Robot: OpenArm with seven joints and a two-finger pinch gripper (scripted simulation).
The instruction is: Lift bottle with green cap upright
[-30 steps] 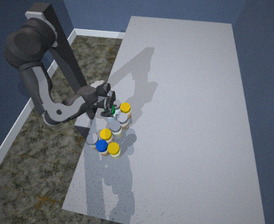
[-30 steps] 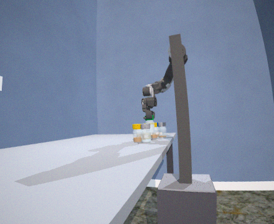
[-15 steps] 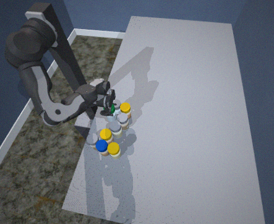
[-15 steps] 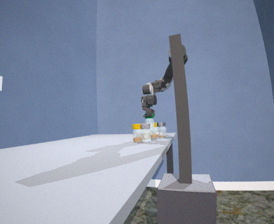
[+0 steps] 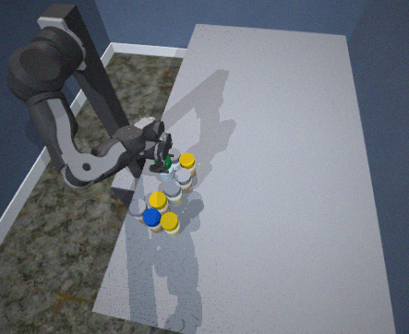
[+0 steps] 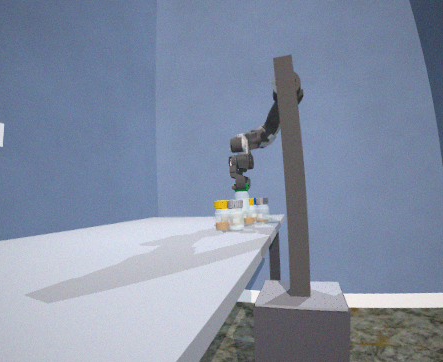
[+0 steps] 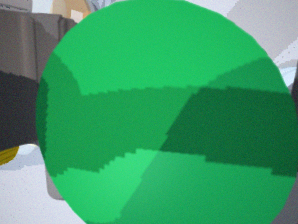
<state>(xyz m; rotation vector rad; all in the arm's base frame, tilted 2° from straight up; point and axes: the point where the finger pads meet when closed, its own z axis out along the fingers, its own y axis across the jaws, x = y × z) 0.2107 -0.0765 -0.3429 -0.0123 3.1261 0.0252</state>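
Now: hand 60 mm short of the yellow-capped bottle, 50 mm to the right of it and 100 mm above it.
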